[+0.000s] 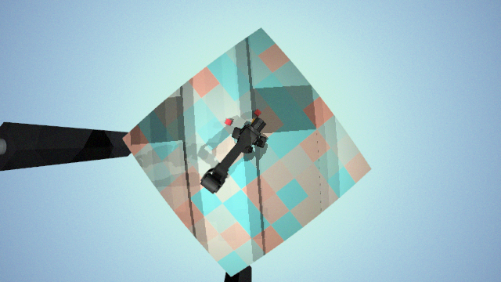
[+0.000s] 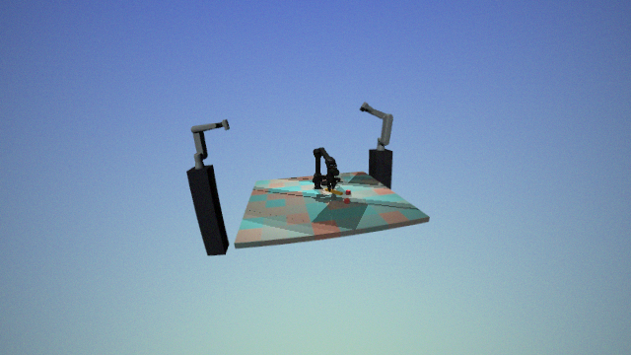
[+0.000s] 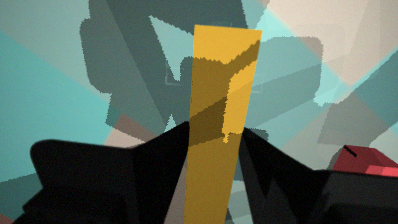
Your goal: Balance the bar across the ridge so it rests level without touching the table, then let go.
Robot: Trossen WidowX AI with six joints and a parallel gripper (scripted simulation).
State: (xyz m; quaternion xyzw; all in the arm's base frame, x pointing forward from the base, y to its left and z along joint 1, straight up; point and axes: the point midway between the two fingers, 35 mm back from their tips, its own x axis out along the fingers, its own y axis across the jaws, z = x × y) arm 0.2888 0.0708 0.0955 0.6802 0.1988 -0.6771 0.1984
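Right now the yellow bar is 20 mm to the left of my gripper tip and 20 mm ahead of it. Also, from my gripper tip: grey ridge 20 mm to the left, 20 mm ahead, 10 mm below.
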